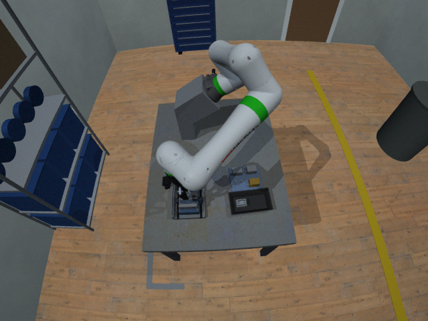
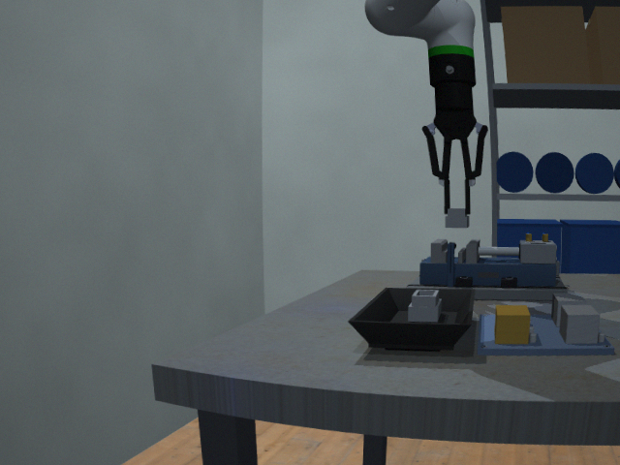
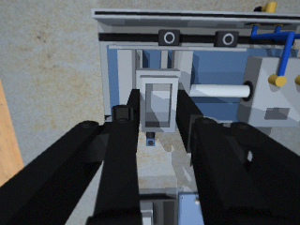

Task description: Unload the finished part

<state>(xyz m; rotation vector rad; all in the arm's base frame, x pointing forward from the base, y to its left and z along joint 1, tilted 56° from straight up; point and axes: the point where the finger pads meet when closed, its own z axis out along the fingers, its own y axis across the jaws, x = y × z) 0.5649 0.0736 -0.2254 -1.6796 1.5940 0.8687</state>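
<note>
Right now my hand is 130 mm past the yellow block, 390 mm to the right of it and 150 mm above it. From my hand the other things lie so: pocketed block: 40 mm below; then blue fixture plate: 160 mm behind, 340 mm to the left, 180 mm below.
</note>
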